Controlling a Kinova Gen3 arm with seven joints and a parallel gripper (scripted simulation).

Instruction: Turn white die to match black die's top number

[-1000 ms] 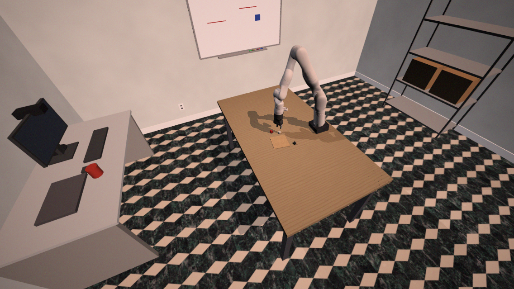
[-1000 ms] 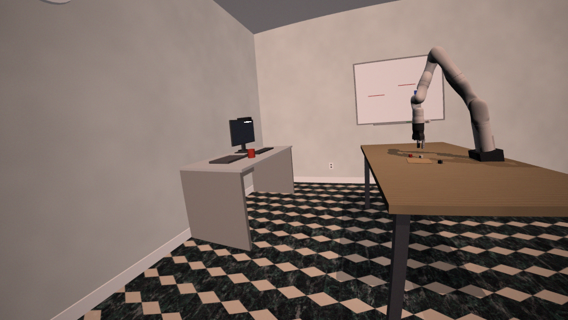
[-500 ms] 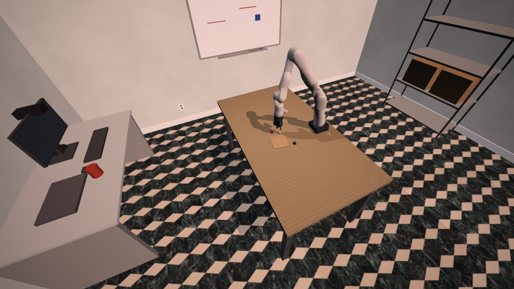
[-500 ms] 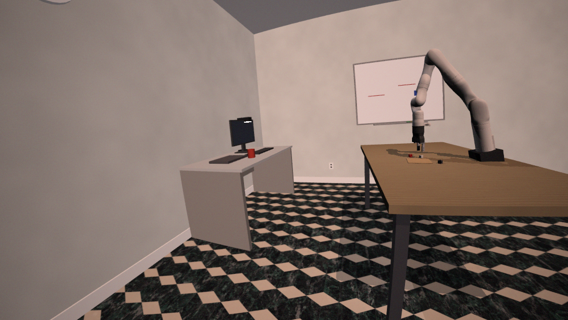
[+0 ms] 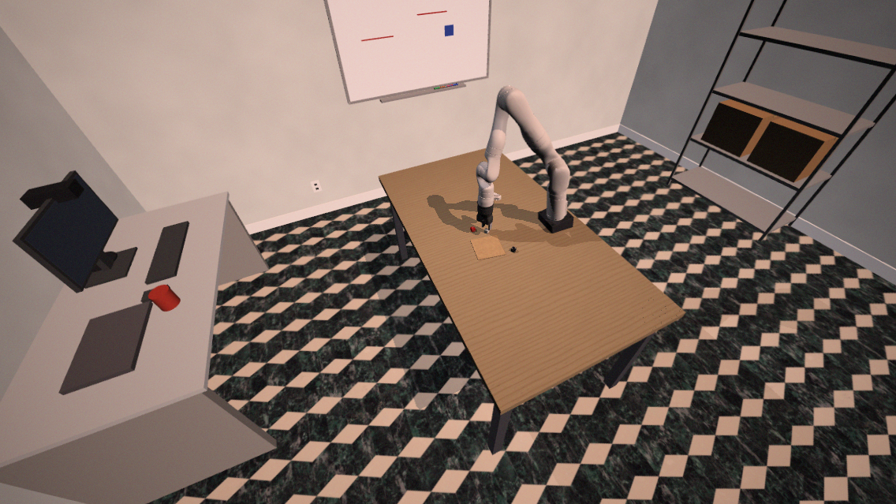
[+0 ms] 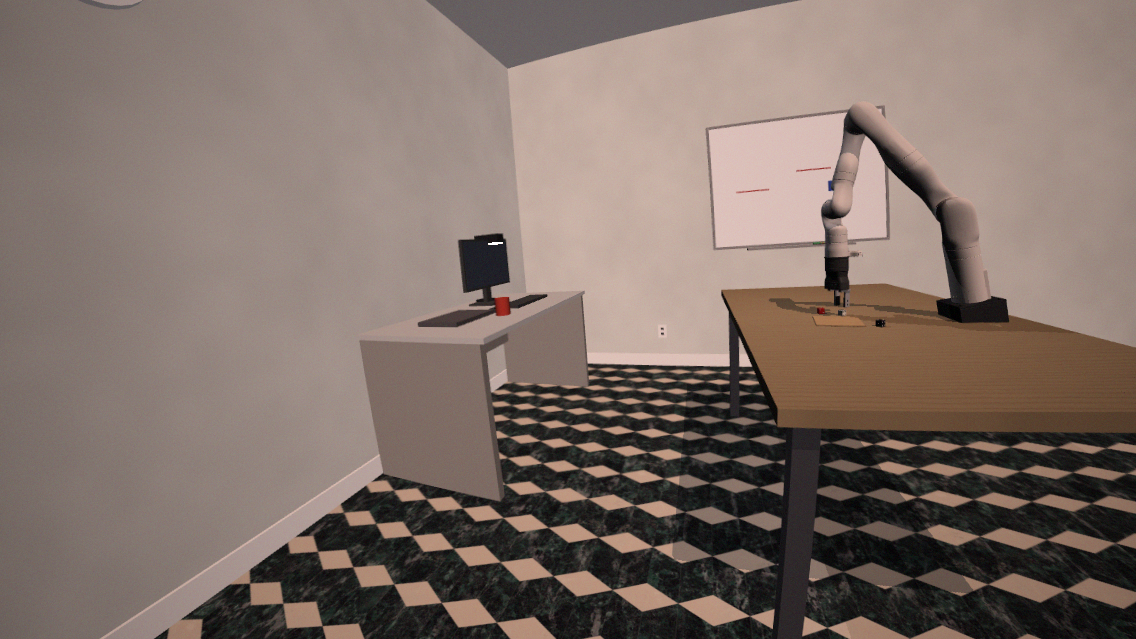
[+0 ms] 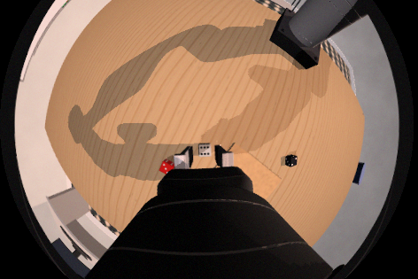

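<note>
The white die is 4 cm below my hand. Round my hand: black die: 6 cm behind, 17 cm to the left, 4 cm below; red die: 6 cm ahead, 4 cm to the right, 4 cm below; tan mat: 4 cm ahead, 10 cm to the left, 5 cm below.
</note>
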